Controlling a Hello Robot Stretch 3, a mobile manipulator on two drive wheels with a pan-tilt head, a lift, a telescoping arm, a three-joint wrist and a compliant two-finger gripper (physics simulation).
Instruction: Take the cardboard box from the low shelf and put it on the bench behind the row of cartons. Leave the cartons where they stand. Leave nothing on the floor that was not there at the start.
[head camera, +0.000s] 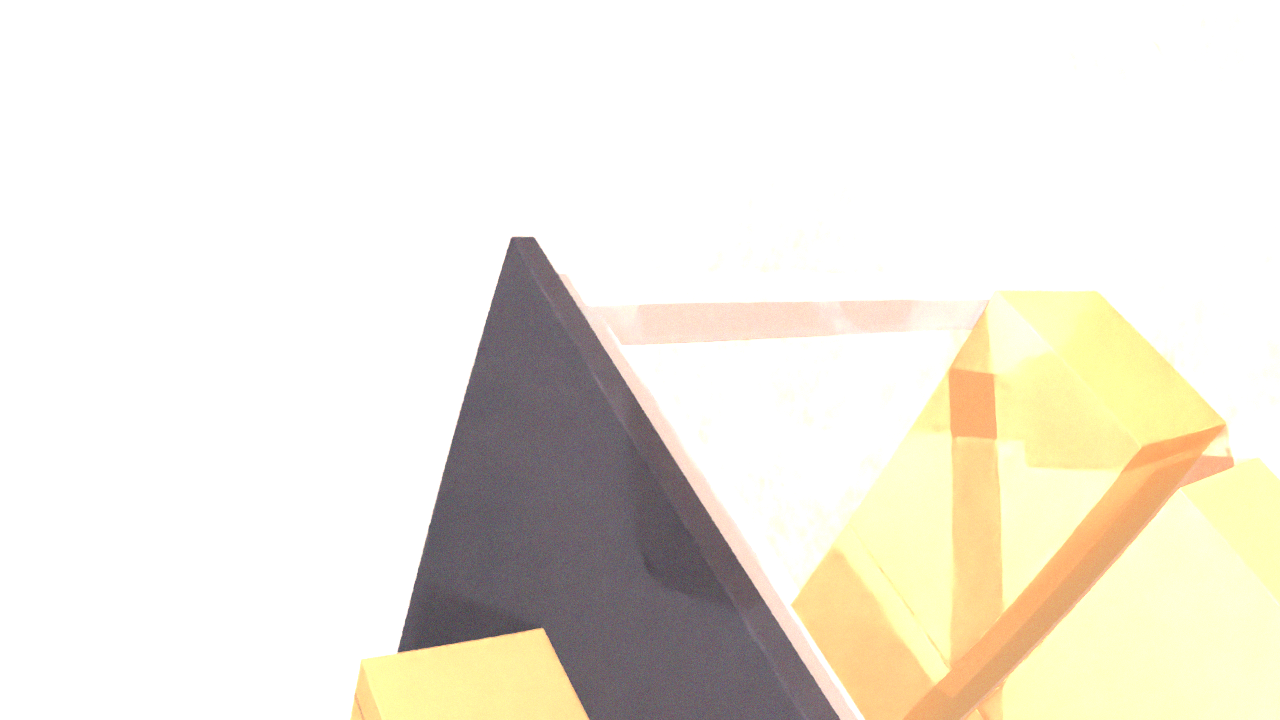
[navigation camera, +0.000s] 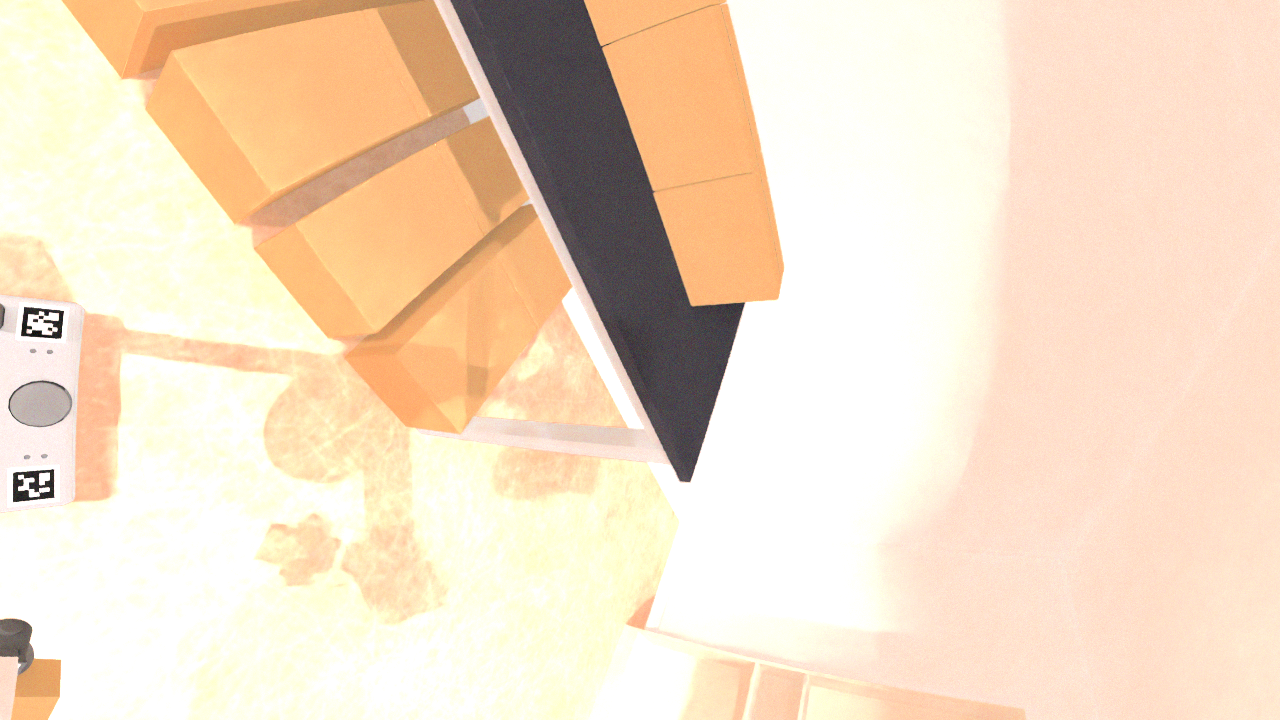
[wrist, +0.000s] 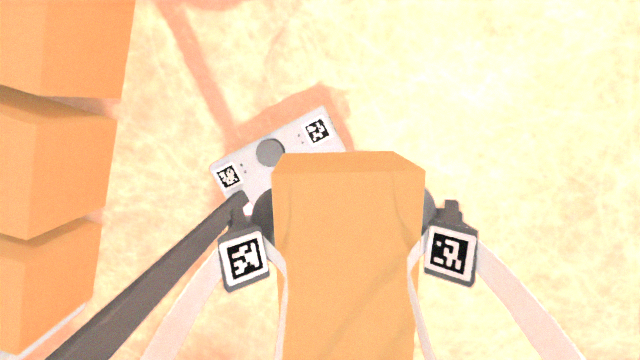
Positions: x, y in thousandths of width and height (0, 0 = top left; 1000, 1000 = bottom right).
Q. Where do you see the gripper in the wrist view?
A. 534, 585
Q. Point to a bench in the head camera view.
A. At 444, 697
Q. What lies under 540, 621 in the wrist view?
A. A cardboard box.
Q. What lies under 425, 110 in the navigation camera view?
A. A bench.
